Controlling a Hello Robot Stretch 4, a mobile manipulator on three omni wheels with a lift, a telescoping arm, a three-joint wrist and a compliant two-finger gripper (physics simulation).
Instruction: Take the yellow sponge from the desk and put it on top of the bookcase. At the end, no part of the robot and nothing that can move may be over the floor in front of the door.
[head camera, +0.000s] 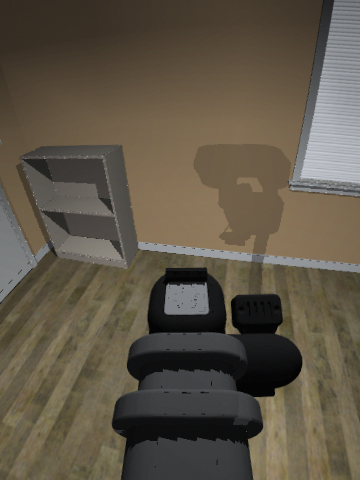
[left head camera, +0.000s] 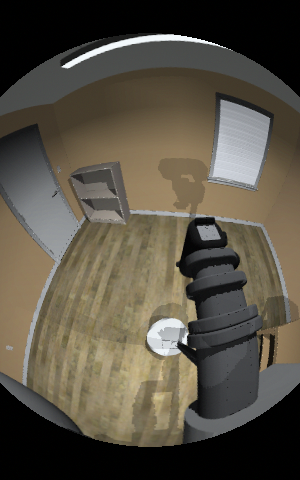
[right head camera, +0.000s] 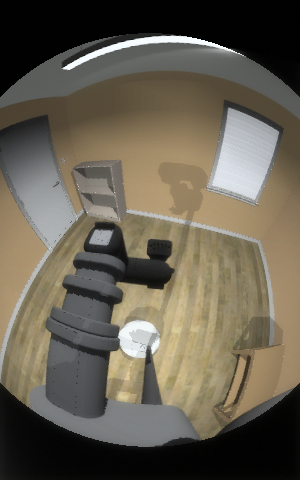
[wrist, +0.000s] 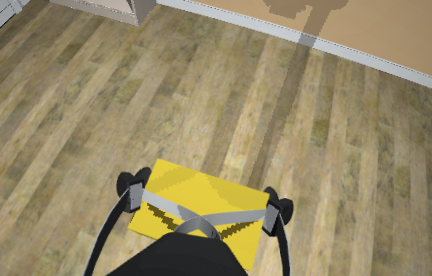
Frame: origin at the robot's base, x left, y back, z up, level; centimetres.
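Seen in the pictures: gripper, between the fingertips: (wrist: 205, 192); robot's base, origin of its link: (left head camera: 166, 335) (right head camera: 139, 337).
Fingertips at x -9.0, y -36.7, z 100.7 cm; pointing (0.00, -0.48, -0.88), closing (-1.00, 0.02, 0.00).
Pixels of each thing's top centre, then the offset from my fingertips to it. "spot": a spot on its surface instead.
- yellow sponge, centre of its top: (wrist: 201, 210) dx +0.1, dy +2.6, dz +3.8 cm
- wooden table-like piece, a spot on its surface: (right head camera: 265, 375) spot: dx -120.8, dy +97.7, dz -58.5 cm
The yellow sponge (wrist: 210, 192) is held between the two fingertips of my gripper (wrist: 205, 192) in the wrist view, above the floor. My gripper is shut on it; the fingers stand wide, one at each side of the sponge. The fingers and the sponge do not show in the head views, where the arm and wrist cover that area. The grey bookcase (head camera: 114, 200) (left head camera: 124, 195) (right head camera: 119, 192) (wrist: 145, 11) stands against the far wall at the left, apart from the gripper. Its top and two open compartments show. The desk does not show in these views.
The grey door (left head camera: 37, 195) (right head camera: 35, 185) is in the left wall, near the bookcase; its edge shows in the head view. A wooden table-like piece (right head camera: 265, 375) stands at the lower right. A window (head camera: 335, 100) (left head camera: 241, 142) (right head camera: 246, 152) is on the far wall at the right.
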